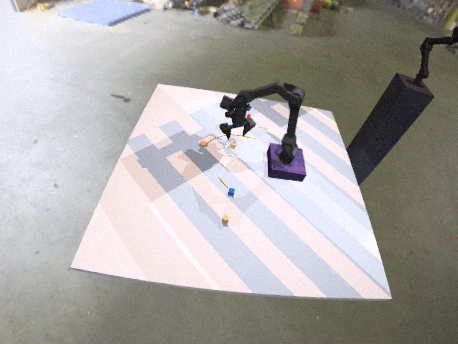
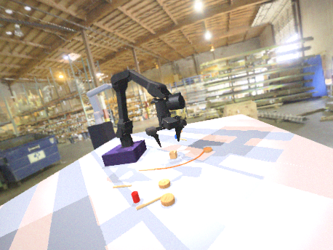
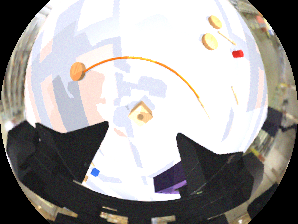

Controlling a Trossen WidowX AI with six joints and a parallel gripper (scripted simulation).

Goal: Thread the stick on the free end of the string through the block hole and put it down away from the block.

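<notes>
Right now the wooden block is 5 cm below my gripper tip. From my gripper tip the other things lie so: red peg: 29 cm to the right, 5 cm below, 4 cm behind; blue cube: 31 cm to the left, 6 cm below, 5 cm behind; round wooden button: 16 cm ahead, 6 cm below, 4 cm to the left.
</notes>
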